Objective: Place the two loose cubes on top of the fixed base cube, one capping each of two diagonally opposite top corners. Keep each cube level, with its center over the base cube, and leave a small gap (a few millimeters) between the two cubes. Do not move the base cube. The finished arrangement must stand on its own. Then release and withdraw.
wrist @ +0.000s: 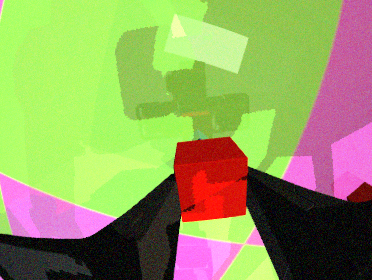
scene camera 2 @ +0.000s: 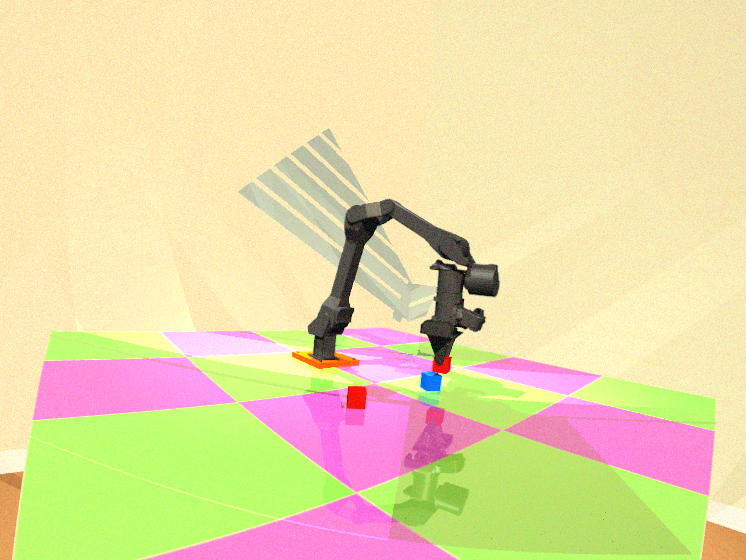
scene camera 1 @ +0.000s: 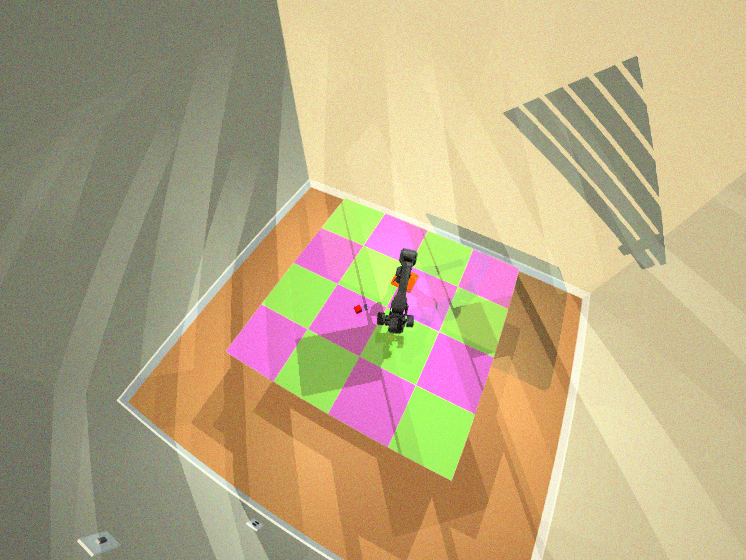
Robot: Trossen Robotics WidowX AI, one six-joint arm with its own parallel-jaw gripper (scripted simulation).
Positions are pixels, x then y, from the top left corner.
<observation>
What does my gripper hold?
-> A red cube.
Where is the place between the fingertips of my gripper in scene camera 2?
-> At 442, 363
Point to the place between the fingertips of my gripper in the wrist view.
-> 209, 177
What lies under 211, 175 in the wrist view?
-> A red cube.
</observation>
